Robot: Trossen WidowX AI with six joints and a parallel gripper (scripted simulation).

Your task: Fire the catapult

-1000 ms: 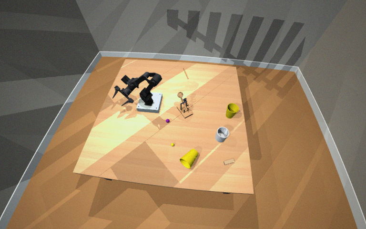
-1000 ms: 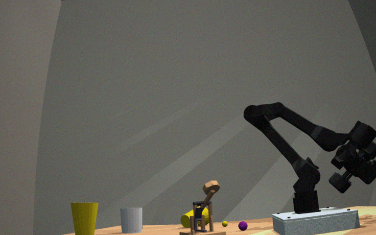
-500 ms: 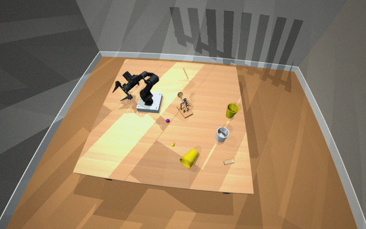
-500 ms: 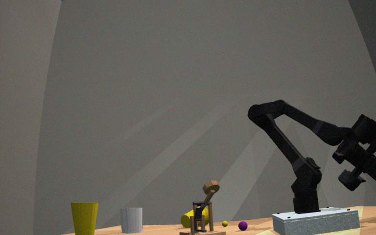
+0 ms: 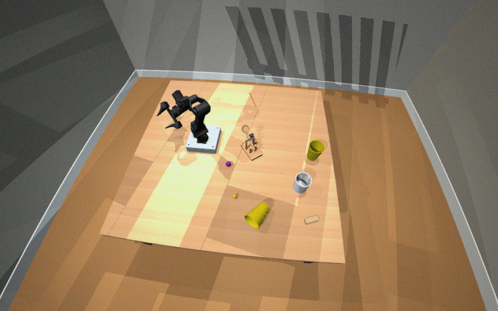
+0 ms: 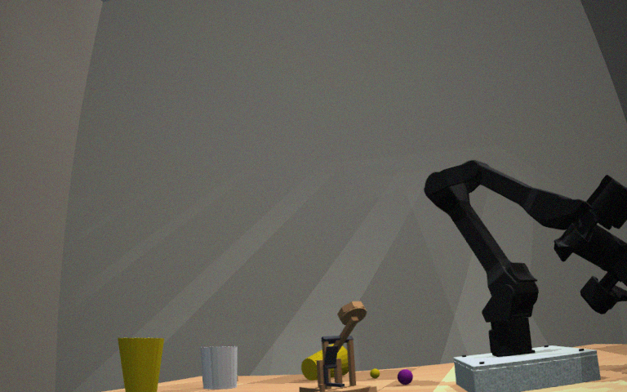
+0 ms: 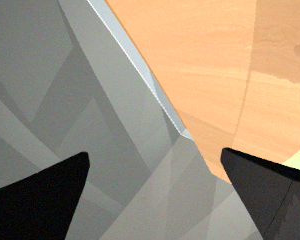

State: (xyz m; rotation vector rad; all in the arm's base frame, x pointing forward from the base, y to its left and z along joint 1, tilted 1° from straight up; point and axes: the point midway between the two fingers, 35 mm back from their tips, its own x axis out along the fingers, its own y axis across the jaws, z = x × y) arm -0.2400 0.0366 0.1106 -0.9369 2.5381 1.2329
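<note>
Now: gripper tip 570 mm short of the wooden catapult, 20 mm to the right of it and 70 mm above it. The rest, counted from my gripper tip: purple ball 470 mm ahead, 160 mm to the right, 130 mm below; yellow ball 550 mm ahead, 350 mm to the right, 130 mm below; thin stick 520 mm ahead, 460 mm to the left, 140 mm below.
</note>
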